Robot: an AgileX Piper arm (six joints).
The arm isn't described. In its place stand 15 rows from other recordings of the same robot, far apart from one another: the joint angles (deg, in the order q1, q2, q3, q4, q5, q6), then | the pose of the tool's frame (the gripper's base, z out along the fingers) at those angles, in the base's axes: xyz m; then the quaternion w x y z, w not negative.
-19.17, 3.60, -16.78, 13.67, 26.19, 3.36 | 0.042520, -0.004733, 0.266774, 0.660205, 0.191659, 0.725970, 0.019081
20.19, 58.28, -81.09, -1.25, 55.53, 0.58 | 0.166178, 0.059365, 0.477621, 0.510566, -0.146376, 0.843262, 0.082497
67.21, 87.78, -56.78, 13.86, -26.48, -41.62 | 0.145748, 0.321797, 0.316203, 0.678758, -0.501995, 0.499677, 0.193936
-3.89, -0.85, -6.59, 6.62, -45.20, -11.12 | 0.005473, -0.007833, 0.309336, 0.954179, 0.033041, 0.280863, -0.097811
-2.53, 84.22, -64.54, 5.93, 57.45, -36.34 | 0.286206, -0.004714, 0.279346, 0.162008, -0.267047, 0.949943, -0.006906
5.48, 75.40, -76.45, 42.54, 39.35, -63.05 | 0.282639, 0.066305, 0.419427, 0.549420, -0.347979, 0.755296, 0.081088
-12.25, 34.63, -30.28, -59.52, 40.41, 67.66 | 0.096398, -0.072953, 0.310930, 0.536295, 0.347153, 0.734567, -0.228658
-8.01, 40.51, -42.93, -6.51, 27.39, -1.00 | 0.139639, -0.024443, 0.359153, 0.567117, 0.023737, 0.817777, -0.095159
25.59, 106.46, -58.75, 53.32, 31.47, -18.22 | 0.302802, 0.187257, 0.155447, 0.104409, -0.008445, 0.950670, 0.291983
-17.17, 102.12, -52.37, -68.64, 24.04, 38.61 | 0.314756, -0.133388, 0.161968, 0.208936, -0.030237, 0.934486, -0.286647
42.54, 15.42, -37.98, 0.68, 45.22, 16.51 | 0.026650, 0.025495, 0.343199, 0.510620, -0.180937, 0.786736, 0.295932
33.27, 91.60, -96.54, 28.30, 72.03, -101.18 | 0.253806, 0.215612, 0.398909, 0.330149, -0.861047, 0.380081, 0.071682
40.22, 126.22, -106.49, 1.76, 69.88, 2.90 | 0.345478, 0.295596, 0.194941, 0.038310, -0.315203, 0.947747, 0.030893
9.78, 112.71, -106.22, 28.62, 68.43, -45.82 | 0.414297, 0.112547, 0.308906, 0.235530, -0.401289, 0.867059, 0.178052
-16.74, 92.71, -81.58, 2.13, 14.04, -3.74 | 0.372759, -0.111260, 0.366959, 0.565613, 0.104940, 0.813226, -0.087933
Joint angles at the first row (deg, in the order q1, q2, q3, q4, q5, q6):
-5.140, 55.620, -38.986, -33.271, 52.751, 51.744
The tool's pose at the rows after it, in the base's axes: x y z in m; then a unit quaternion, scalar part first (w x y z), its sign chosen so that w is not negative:
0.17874, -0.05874, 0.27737, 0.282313, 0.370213, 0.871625, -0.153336
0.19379, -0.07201, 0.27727, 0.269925, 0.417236, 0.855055, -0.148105
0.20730, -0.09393, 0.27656, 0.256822, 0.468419, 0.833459, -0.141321
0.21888, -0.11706, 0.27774, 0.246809, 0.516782, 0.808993, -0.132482
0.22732, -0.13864, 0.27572, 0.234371, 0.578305, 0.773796, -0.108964
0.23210, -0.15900, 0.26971, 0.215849, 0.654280, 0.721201, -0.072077
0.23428, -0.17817, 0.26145, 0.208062, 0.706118, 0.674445, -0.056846
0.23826, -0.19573, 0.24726, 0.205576, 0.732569, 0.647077, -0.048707
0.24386, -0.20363, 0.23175, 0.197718, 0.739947, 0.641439, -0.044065
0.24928, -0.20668, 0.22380, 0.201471, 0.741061, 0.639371, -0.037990
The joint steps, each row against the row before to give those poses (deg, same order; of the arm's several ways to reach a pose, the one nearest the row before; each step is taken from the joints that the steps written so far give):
-0.950, 5.286, -3.009, 0.275, -0.002, 3.073
-3.814, 4.551, -3.177, 1.415, -0.648, 2.013
-5.764, 4.734, -3.588, 2.378, -1.205, 0.288
-5.200, 4.404, -4.126, 2.588, -0.498, 0.148
-4.739, 4.019, -3.588, 4.076, -0.260, 1.752
-4.642, 3.718, -2.823, 5.535, 0.000, 3.591
-3.519, 3.168, -1.566, 1.908, -1.110, 4.037
-2.630, 3.562, -0.652, 0.819, -2.943, 2.039
-0.766, 3.022, 0.030, 0.526, -2.328, 0.535
-0.001, 1.623, -0.001, 0.237, -2.190, 0.497

